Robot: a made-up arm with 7 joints. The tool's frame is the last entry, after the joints. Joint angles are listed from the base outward. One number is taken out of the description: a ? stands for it. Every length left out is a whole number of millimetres.
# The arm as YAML. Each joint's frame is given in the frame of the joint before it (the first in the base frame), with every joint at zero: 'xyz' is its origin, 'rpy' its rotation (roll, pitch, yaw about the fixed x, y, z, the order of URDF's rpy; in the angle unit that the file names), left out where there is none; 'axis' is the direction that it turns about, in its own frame. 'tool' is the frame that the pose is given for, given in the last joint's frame.
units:
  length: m
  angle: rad
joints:
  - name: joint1
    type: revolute
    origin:
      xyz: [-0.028, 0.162, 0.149]
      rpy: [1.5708, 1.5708, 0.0]
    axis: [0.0, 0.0, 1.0]
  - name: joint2
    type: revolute
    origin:
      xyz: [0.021, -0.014, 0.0]
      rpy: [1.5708, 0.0, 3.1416]
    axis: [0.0, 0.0, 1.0]
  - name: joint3
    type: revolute
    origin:
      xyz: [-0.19, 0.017, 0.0]
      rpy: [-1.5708, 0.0, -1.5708]
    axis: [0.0, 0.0, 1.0]
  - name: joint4
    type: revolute
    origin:
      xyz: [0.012, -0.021, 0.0]
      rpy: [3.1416, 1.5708, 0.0]
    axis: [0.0, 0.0, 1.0]
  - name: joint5
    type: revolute
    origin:
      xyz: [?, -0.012, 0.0]
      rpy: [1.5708, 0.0, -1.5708]
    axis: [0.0, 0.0, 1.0]
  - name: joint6
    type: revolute
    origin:
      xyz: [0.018, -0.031, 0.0]
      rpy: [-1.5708, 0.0, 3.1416]
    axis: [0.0, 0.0, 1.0]
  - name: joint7
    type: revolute
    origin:
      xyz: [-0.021, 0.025, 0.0]
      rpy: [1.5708, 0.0, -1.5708]
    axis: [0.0, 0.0, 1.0]
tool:
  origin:
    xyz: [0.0, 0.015, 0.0]
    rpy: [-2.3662, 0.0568, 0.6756]
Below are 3 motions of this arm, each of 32 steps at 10 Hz.
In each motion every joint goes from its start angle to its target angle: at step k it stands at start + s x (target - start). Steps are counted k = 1, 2, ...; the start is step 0. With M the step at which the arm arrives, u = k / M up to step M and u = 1 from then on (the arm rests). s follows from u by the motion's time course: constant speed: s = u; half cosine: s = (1 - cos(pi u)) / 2; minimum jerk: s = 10 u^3 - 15 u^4 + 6 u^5.
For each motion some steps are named. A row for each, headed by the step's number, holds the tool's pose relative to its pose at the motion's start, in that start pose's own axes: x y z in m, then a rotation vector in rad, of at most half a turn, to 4 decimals.
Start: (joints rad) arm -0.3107 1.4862 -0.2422 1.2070 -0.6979 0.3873 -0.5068
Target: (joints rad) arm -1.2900 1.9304 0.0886 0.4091 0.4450 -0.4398 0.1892
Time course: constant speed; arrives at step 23
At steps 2, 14, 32:
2: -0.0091 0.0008 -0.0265 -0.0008 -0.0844 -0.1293
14: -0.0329 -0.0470 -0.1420 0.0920 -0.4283 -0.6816
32: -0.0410 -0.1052 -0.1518 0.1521 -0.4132 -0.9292

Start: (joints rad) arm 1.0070 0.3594 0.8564 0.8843 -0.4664 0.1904 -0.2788
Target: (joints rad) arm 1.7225 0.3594 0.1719 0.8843 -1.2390 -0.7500 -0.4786
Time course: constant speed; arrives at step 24
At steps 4, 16, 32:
4: -0.0149 0.0604 0.0321 -0.2124 0.1567 -0.1459
16: 0.0082 0.2486 0.1312 -0.8321 0.6957 -0.6100
32: 0.0744 0.3607 0.1828 -1.2658 1.0474 -0.9008

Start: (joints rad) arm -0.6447 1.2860 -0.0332 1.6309 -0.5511 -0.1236 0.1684
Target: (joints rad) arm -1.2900 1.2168 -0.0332 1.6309 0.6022 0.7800 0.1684
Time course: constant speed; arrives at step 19
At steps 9, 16, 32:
9: -0.0630 0.0859 -0.0715 0.6694 -0.1757 -0.3895
16: -0.0794 0.1799 -0.1256 1.1488 -0.5250 -0.7242
32: -0.0745 0.2229 -0.1455 1.3309 -0.7229 -0.8714

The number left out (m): 0.267
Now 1 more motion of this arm.
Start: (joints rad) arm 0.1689 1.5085 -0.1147 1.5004 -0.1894 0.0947 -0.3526
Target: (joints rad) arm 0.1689 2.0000 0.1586 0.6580 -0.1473 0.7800 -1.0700
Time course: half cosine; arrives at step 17
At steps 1, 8, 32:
1: 0.0008 -0.0025 -0.0011 0.0015 -0.0049 0.0153
8: 0.0766 -0.1241 -0.0370 0.0069 -0.2137 0.8478
32: 0.2232 -0.2162 -0.0358 -0.1216 -0.4396 1.8645

